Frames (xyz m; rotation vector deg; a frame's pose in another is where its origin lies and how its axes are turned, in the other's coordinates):
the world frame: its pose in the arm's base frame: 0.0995 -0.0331 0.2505 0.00 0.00 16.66
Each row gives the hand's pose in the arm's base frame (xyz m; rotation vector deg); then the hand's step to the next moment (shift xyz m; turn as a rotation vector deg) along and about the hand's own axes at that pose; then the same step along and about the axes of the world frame.
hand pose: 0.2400 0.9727 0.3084 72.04 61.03 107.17
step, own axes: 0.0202 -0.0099 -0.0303 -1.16 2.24 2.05
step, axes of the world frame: -0.0293 0.0228 -0.0067 1.66 -2.03 1.92
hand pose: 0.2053 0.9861 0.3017 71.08 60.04 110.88
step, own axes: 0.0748 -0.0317 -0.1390 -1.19 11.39 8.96
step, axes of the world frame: -0.1375 0.0786 -0.0287 6.40 -6.17 11.51
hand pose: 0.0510 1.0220 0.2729 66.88 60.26 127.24
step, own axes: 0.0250 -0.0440 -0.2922 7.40 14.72 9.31
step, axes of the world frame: -0.2678 -0.0047 -0.1273 3.06 -1.35 18.63
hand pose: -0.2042 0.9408 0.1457 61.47 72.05 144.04
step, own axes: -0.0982 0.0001 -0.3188 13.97 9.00 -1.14
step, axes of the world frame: -0.1994 -0.1978 -0.1799 -9.22 1.89 13.74
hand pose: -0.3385 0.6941 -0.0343 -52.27 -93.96 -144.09
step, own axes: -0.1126 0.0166 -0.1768 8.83 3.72 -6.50
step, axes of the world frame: -0.0385 -0.1865 -0.0891 -10.11 -1.65 5.39
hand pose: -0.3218 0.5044 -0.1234 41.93 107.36 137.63
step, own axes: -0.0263 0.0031 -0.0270 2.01 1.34 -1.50
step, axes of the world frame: 0.0044 -0.0359 -0.0112 -2.23 -0.57 1.68
